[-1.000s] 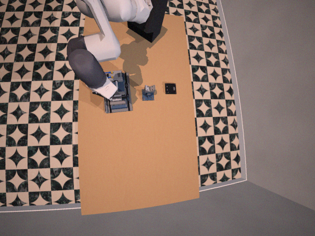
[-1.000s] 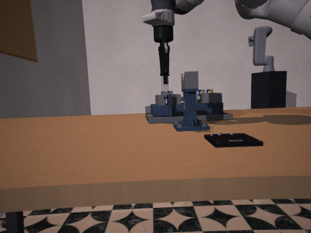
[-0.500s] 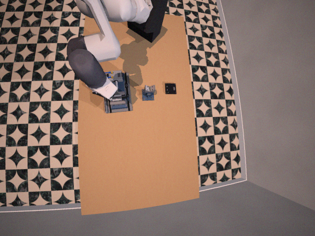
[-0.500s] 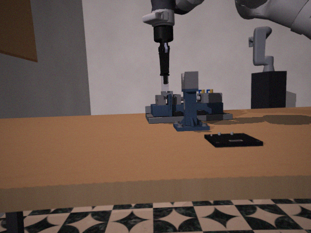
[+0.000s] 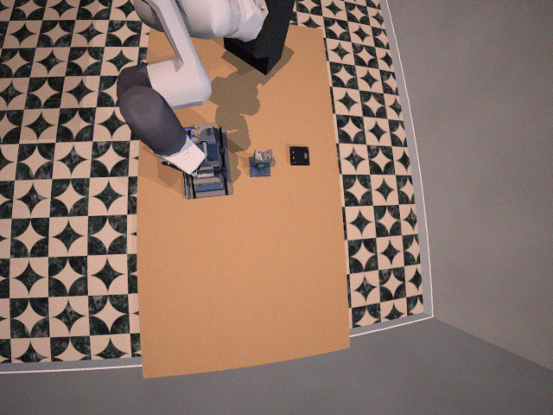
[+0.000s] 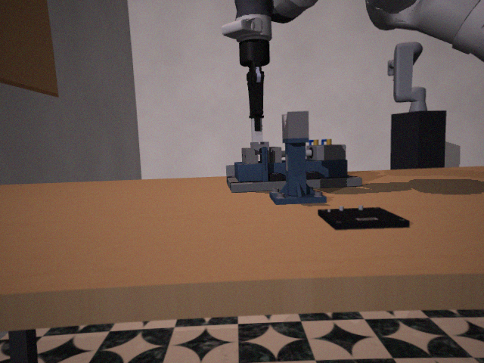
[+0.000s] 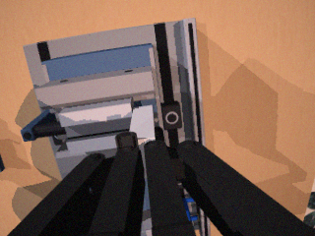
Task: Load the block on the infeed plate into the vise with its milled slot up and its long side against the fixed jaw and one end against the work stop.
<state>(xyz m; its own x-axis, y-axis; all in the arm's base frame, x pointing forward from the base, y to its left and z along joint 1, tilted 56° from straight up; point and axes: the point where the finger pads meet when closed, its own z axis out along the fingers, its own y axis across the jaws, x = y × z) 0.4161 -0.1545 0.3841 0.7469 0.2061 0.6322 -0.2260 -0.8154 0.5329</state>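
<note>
My hand is 4 cm to the right of the part, 4 cm above it and 1 cm short of it. The rest, counted from my hand: fixed jaw: 6 cm below, 4 cm ahead, 3 cm to the left; then work stop: 8 cm to the left, 5 cm below, 2 cm ahead; then air cylinder rod: 7 cm behind, 6 cm to the left, 6 cm below.
</note>
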